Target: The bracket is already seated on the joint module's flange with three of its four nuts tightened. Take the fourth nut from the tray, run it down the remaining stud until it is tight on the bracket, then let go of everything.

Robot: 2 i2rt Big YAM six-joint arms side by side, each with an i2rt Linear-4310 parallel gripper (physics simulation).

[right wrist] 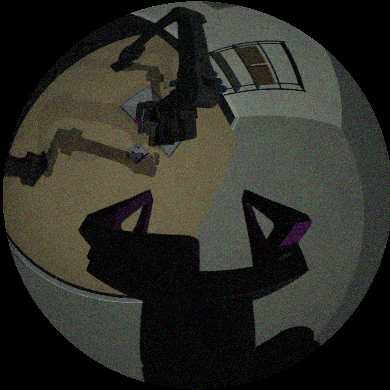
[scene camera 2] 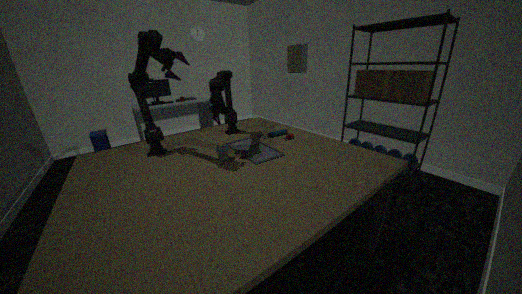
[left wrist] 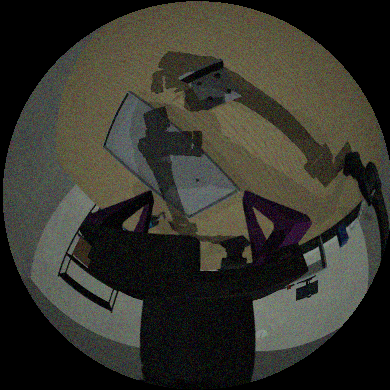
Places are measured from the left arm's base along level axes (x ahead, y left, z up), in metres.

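Where they show: left gripper, fingertip midpoint: (scene camera 2: 226, 123) (left wrist: 197, 195); right gripper, fingertip midpoint: (right wrist: 196, 194) (scene camera 2: 185, 72); left arm's base, origin of the base link: (right wrist: 120, 64) (scene camera 2: 232, 132) (left wrist: 234, 241); right arm's base, origin of the base link: (right wrist: 38, 166) (scene camera 2: 157, 153) (left wrist: 350, 162).
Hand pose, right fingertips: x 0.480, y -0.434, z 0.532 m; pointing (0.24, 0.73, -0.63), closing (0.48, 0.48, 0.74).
Things, the pixels of their top centre, and the offset from my right fingertips. "spot": a spot on its surface instead.
- small dark spot, surface spot: (left wrist: 197, 180) spot: dx -0.120, dy +0.338, dz -0.523 m
- blue-handled tool, surface spot: (scene camera 2: 278, 133) spot: dx -0.134, dy +0.697, dz -0.508 m
The grey bracket on the joint module (scene camera 2: 223, 151) (left wrist: 214, 89) (right wrist: 138, 152) sits beside the tray; several dark spots show on its face, but nuts and bare stud cannot be told apart. The pale tray (scene camera 2: 272, 154) (left wrist: 120, 125) (right wrist: 134, 103) lies flat, partly in arm shadow. A small dark spot (left wrist: 197, 180), possibly the nut, shows on it. My left gripper (left wrist: 197, 195) is open and empty, above the table, with tray and bracket beyond its fingertips. My right gripper (scene camera 2: 183, 71) (right wrist: 196, 194) is open and empty, raised high, away from the tray.
A blue-handled tool (scene camera 2: 278, 133) and a red one (scene camera 2: 290, 136) lie behind the tray. My left arm (right wrist: 192, 55) partly hides the tray in the right wrist view. A shelf rack (scene camera 2: 348, 82) stands at the right, beyond the table edge. The light is dim.
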